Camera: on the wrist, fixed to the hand. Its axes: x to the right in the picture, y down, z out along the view.
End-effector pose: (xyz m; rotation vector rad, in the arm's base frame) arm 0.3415 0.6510 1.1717 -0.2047 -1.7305 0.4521
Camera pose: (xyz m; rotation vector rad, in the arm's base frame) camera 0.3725 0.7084 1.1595 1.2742 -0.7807 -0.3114
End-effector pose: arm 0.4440 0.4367 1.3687 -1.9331 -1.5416 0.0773
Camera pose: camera 0.5075 0.4180 1.3728 0.0343 -1.9175 -0.5429
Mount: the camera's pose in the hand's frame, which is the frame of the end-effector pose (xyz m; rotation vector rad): 0.0042 0.0536 -0.0389 0.5648 0.5105 -1.5896
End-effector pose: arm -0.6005 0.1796 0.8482 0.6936 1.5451 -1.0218
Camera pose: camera -0.5736 0.2381 0.8321 0.1007 -1.8056 2.1402
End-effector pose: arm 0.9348 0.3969 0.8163 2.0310 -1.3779 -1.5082
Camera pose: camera 0.9396 0.3538 0.8665 -2.3960 -0.2218 0.3824
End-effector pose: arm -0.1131 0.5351 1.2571 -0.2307 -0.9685 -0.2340
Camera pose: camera -0.0644 0.5741 1.2346 1.1390 -0.4724 -1.3592
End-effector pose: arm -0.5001 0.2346 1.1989 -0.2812 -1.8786 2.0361
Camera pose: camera -0.4958 0.2691 1.1423 0.6076 -0.5905 1.0265
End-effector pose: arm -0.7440 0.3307 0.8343 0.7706 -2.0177 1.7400
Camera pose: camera -0.7833 0.3730 0.8016 1.3214 -0.1633 1.1481
